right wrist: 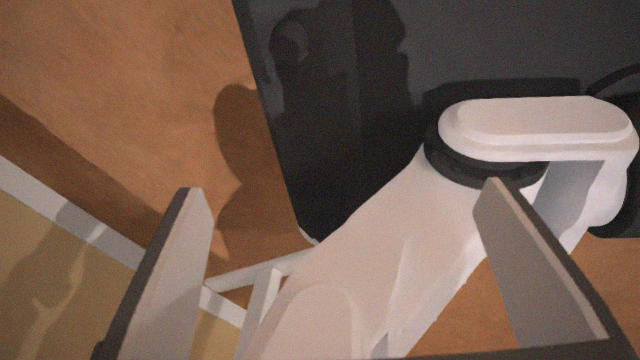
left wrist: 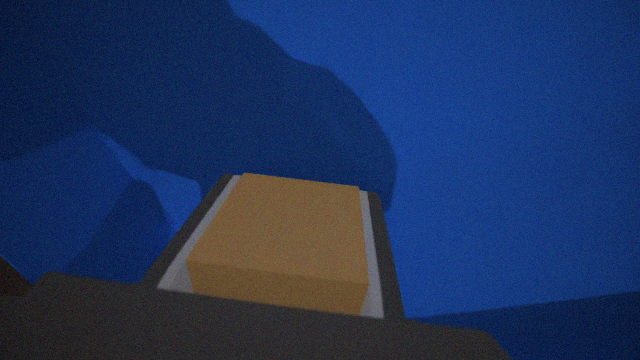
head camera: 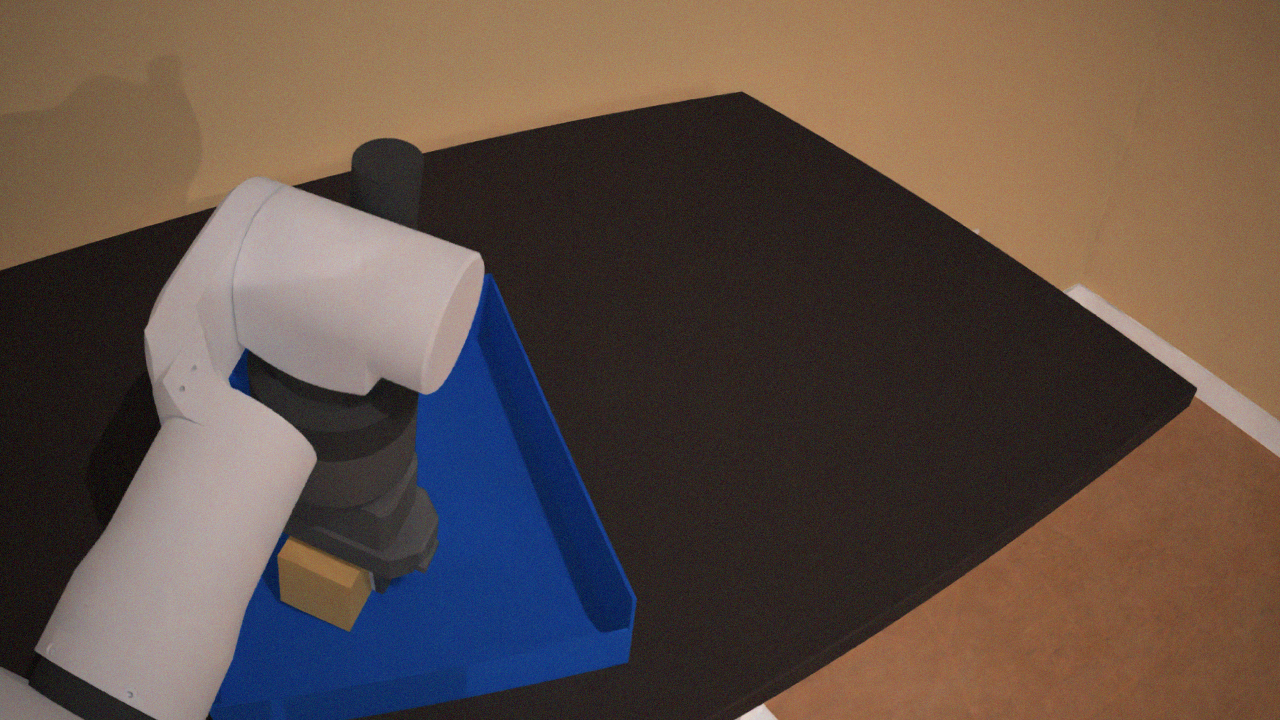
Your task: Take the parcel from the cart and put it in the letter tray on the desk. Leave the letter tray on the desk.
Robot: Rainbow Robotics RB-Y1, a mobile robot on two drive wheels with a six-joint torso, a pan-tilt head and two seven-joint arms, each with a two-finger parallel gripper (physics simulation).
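Frame: origin at the robot's base, x ahead, y left, z up, level; metres.
Seen in the pictures: left gripper, between the fingertips: (left wrist: 299, 198); right gripper, between the fingertips: (right wrist: 345, 200).
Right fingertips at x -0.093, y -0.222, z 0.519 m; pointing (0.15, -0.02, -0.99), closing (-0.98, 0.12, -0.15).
Pixels of each thing's top centre, then the offset from my right fingertips to it. "*": a spot on its surface instead. Level surfaces: height alone.
- parcel, centre of its top: (left wrist: 256, 339) (head camera: 325, 531) dx +0.500, dy +0.324, dz +0.493 m
- blue letter tray, centre of its top: (left wrist: 168, 25) (head camera: 366, 437) dx +0.582, dy +0.304, dz +0.496 m
- dark desk, height of its surface: dz +0.432 m
- white desk leg, a spot on its surface: (right wrist: 265, 292) * dx +0.379, dy +0.892, dz -0.398 m
- brown floor, height of its surface: dz -0.519 m
The parcel (head camera: 317, 586) (left wrist: 295, 225) is a small yellow-tan box. My left gripper (left wrist: 299, 198) is shut on it, with a finger along each side. The parcel is within the outline of the blue letter tray (head camera: 510, 555) (left wrist: 500, 150), toward its near part in the head view. Whether the parcel's underside touches the tray floor cannot be told. The tray lies on the dark desk (head camera: 805, 313); my left arm hides part of it. My right gripper (right wrist: 345, 200) is open and empty, away from the tray. The cart does not show in these views.
The tray's raised right wall (head camera: 563, 474) and near wall (head camera: 546, 658) stand close to my left gripper. A tan wall (head camera: 581, 53) runs behind the desk. In the right wrist view, a white desk leg (right wrist: 265, 292), brown floor (right wrist: 165, 100) and my dark base (right wrist: 325, 125) show.
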